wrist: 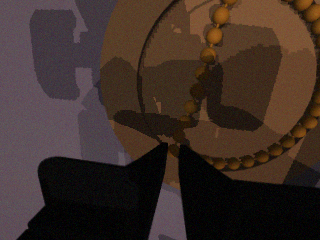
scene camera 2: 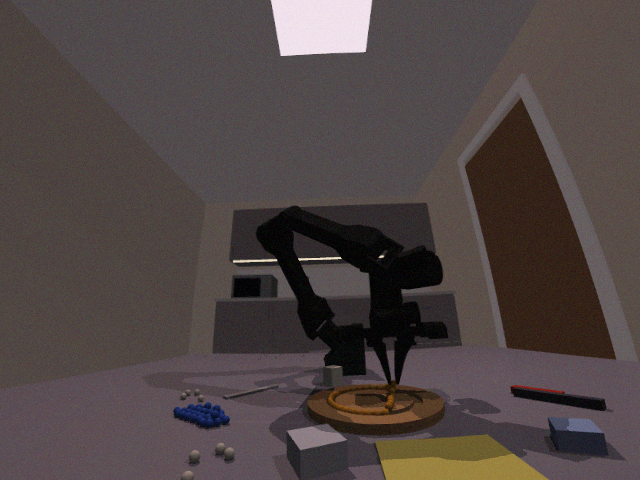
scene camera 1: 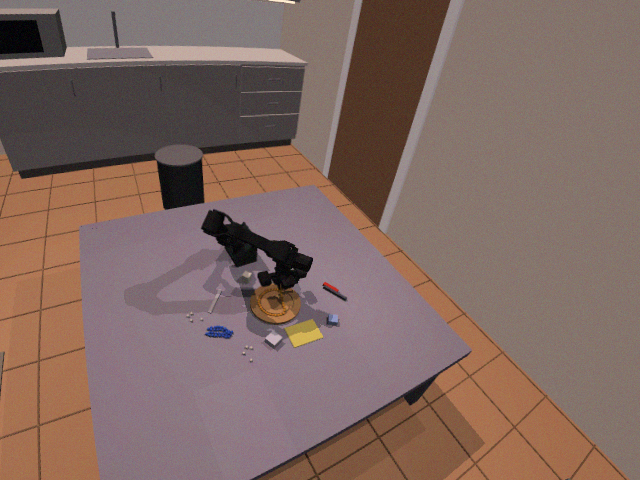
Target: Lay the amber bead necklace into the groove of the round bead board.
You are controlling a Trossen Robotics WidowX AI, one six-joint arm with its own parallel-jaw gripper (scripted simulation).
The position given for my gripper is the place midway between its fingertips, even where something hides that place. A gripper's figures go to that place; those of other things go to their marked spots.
Scene:
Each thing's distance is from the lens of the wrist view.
my gripper (wrist: 173,149): 11 cm
round wooden bead board (wrist: 255,93): 12 cm

